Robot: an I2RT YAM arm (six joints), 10 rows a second.
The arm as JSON. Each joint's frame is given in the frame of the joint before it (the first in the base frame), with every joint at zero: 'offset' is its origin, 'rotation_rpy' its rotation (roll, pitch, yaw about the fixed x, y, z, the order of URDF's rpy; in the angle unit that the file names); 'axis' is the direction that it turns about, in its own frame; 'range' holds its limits. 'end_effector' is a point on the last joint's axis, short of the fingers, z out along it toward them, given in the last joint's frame.
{
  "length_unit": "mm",
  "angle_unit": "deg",
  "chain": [
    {
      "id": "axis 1",
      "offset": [
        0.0,
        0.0,
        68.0
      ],
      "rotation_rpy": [
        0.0,
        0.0,
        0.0
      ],
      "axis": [
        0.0,
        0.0,
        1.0
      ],
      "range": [
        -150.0,
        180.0
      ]
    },
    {
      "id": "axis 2",
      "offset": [
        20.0,
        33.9,
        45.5
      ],
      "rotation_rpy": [
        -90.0,
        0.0,
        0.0
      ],
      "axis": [
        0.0,
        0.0,
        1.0
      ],
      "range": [
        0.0,
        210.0
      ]
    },
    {
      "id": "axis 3",
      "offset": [
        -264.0,
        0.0,
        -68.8
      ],
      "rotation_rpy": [
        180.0,
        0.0,
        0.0
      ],
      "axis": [
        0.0,
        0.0,
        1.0
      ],
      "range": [
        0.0,
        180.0
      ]
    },
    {
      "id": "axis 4",
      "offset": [
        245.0,
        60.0,
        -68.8
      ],
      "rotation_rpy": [
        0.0,
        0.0,
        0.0
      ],
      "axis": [
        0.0,
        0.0,
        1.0
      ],
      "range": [
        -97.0,
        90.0
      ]
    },
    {
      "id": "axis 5",
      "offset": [
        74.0,
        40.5,
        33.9
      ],
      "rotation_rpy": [
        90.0,
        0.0,
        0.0
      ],
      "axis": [
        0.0,
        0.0,
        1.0
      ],
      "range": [
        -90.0,
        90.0
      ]
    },
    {
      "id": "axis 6",
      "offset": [
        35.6,
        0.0,
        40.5
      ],
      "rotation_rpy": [
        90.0,
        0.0,
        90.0
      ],
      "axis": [
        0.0,
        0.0,
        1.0
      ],
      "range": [
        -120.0,
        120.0
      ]
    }
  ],
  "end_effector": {
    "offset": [
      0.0,
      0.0,
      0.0
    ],
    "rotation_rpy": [
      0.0,
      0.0,
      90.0
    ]
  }
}
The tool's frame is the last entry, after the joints.
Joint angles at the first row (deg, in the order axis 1, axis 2, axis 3, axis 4, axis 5, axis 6):
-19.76, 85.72, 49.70, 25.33, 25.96, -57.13
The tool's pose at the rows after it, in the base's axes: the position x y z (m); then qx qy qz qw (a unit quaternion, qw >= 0):
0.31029 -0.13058 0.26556 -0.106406 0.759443 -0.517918 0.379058
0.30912 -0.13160 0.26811 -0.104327 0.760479 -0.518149 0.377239
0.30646 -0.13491 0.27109 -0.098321 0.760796 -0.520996 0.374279
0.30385 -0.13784 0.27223 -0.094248 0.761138 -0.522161 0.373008
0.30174 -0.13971 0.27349 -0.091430 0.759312 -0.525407 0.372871
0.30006 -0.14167 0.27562 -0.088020 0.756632 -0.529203 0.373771
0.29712 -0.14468 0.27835 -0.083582 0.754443 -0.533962 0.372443
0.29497 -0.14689 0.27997 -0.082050 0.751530 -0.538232 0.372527
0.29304 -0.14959 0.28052 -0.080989 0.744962 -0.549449 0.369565
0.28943 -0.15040 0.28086 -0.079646 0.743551 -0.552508 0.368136
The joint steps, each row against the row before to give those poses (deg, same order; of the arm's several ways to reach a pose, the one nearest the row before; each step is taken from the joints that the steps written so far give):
-0.49, -0.81, 0.49, -1.83, -0.81, 0.17
-0.22, -0.38, 0.34, -0.88, 0.07, 0.10
-0.68, -0.49, 0.25, -0.65, 0.14, 0.08
-0.65, -0.36, -0.07, -0.25, -0.19, 0.09
-0.44, -0.34, -0.17, 0.27, -0.03, -0.18
-0.42, -0.28, 0.00, 0.32, -0.03, -0.16
-0.68, -0.49, 0.01, 0.03, 0.01, -0.25
-0.52, -0.30, -0.14, 0.44, -0.18, -0.41
-0.54, -0.05, -0.46, 1.68, 0.33, -1.23
-0.39, -0.66, -0.61, 0.24, -0.04, -0.30

